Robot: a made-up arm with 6 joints. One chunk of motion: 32 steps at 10 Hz.
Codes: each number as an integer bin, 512 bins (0 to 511) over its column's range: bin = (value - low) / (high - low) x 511, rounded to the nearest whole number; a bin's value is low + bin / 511 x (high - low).
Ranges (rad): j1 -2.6..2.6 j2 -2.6..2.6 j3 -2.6..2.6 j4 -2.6..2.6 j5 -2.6..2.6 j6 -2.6..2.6
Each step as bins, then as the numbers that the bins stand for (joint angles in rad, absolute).
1 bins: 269 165 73 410 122 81
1 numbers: 0.1374 -0.9209 -1.8571 1.5722 -1.3585 -1.7757
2 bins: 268 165 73 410 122 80
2 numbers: 0.1272 -0.9209 -1.8571 1.5722 -1.3585 -1.7859
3 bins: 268 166 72 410 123 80
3 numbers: 0.1272 -0.9108 -1.8673 1.5722 -1.3483 -1.7859
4 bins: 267 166 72 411 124 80
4 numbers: 0.1170 -0.9108 -1.8673 1.5824 -1.3382 -1.7859
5 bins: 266 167 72 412 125 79
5 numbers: 0.1068 -0.9006 -1.8673 1.5926 -1.3280 -1.7961
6 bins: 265 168 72 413 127 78
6 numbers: 0.0967 -0.8904 -1.8673 1.6027 -1.3076 -1.8063
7 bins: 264 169 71 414 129 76
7 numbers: 0.0865 -0.8802 -1.8775 1.6129 -1.2873 -1.8266
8 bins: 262 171 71 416 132 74
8 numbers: 0.0661 -0.8599 -1.8775 1.6333 -1.2568 -1.8470
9 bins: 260 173 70 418 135 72
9 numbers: 0.0458 -0.8395 -1.8877 1.6536 -1.2262 -1.8673
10 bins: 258 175 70 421 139 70
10 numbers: 0.0254 -0.8192 -1.8877 1.6841 -1.1855 -1.8877
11 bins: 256 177 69 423 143 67
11 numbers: 0.0051 -0.7988 -1.8978 1.7045 -1.1448 -1.9182
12 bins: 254 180 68 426 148 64
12 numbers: -0.0153 -0.7683 -1.9080 1.7350 -1.0939 -1.9487
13 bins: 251 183 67 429 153 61
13 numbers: -0.0458 -0.7378 -1.9182 1.7656 -1.0431 -1.9793
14 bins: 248 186 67 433 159 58
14 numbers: -0.0763 -0.7072 -1.9182 1.8063 -0.9820 -2.0098
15 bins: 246 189 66 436 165 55
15 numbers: -0.0967 -0.6767 -1.9284 1.8368 -0.9209 -2.0403
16 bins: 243 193 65 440 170 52
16 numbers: -0.1272 -0.6360 -1.9386 1.8775 -0.8701 -2.0708
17 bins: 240 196 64 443 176 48
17 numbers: -0.1577 -0.6055 -1.9487 1.9080 -0.8090 -2.1115
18 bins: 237 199 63 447 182 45
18 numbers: -0.1883 -0.5750 -1.9589 1.9487 -0.7479 -2.1421
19 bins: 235 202 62 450 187 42
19 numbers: -0.2086 -0.5444 -1.9691 1.9793 -0.6971 -2.1726
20 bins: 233 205 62 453 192 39
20 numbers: -0.2290 -0.5139 -1.9691 2.0098 -0.6462 -2.2031
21 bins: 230 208 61 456 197 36
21 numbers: -0.2595 -0.4834 -1.9793 2.0403 -0.5953 -2.2337
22 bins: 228 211 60 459 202 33
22 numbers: -0.2798 -0.4528 -1.9894 2.0708 -0.5444 -2.2642
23 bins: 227 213 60 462 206 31
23 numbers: -0.2900 -0.4325 -1.9894 2.1014 -0.5037 -2.2845
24 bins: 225 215 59 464 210 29
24 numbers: -0.3104 -0.4121 -1.9996 2.1217 -0.4630 -2.3049
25 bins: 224 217 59 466 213 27
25 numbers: -0.3205 -0.3918 -1.9996 2.1421 -0.4325 -2.3252
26 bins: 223 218 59 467 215 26
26 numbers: -0.3307 -0.3816 -1.9996 2.1523 -0.4121 -2.3354
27 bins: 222 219 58 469 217 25
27 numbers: -0.3409 -0.3714 -2.0098 2.1726 -0.3918 -2.3456
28 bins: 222 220 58 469 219 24
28 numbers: -0.3409 -0.3613 -2.0098 2.1726 -0.3714 -2.3558
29 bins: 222 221 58 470 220 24
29 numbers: -0.3409 -0.3511 -2.0098 2.1828 -0.3613 -2.3558
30 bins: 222 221 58 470 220 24
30 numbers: -0.3409 -0.3511 -2.0098 2.1828 -0.3613 -2.3558
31 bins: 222 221 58 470 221 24
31 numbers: -0.3409 -0.3511 -2.0098 2.1828 -0.3511 -2.3558
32 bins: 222 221 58 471 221 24
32 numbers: -0.3409 -0.3511 -2.0098 2.1930 -0.3511 -2.3558
